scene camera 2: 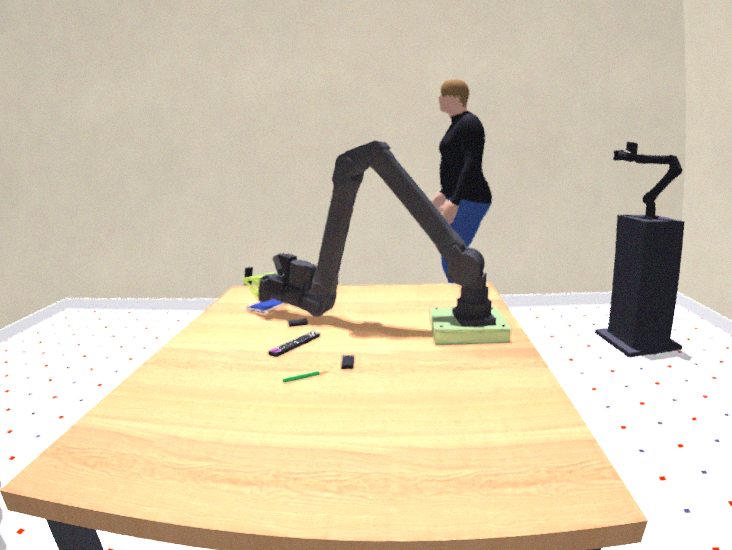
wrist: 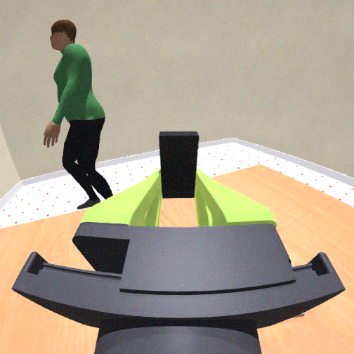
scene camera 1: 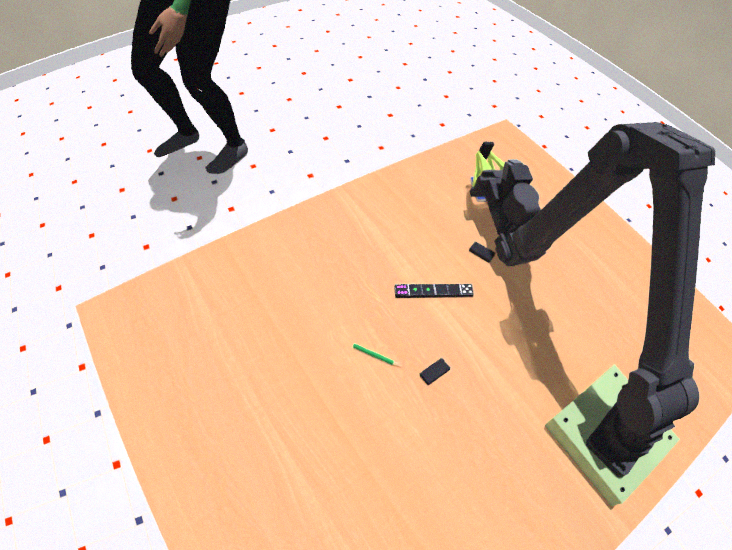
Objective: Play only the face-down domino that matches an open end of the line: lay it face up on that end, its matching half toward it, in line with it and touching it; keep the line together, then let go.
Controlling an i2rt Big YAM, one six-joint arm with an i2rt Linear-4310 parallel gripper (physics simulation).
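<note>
My gripper is shut on a black domino. It points nearly level over the table's far part, with the domino upright between the lime fingertips. The domino's side towards the wrist camera is plain black; its pips do not show. The face-up line lies together, with magenta pips, apparently six, at its left end and white pips, apparently five, at its right end in scene view 1. Two other face-down dominoes lie apart: one near the line's white end, another near the pencil.
A blue book lies below the gripper, mostly hidden in scene view 1. A green pencil lies on the near side of the line. The arm's green base plate sits at the table's side. People stand beyond the table.
</note>
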